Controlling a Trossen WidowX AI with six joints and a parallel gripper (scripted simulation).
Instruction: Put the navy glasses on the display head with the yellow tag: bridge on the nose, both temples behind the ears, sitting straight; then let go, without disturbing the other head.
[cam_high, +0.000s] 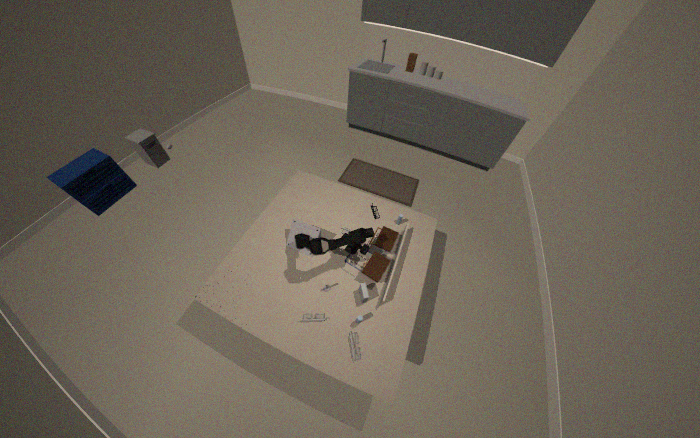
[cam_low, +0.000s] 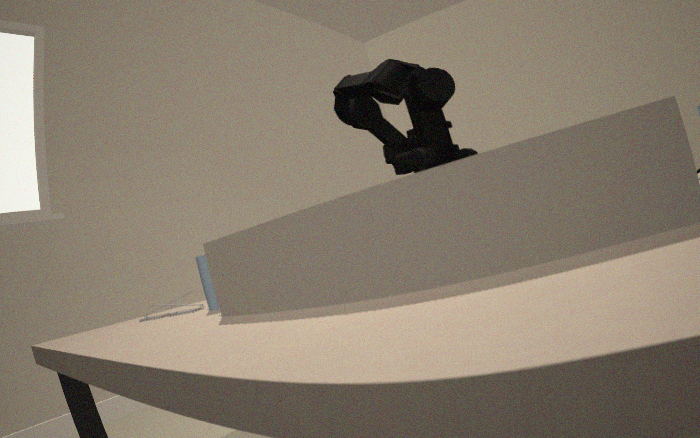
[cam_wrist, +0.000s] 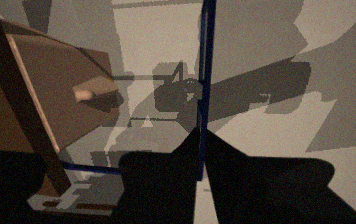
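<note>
My gripper tip is now 150 mm short of the display head, 70 mm to the left of it and 10 mm above it. Round my gripper tip: white block (250 mm to the right, 150 mm ahead, 10 mm below); upright board (290 mm ahead, 30 mm to the left, 10 mm below); pale round post (290 mm to the right, 80 mm behind, 40 mm below).
</note>
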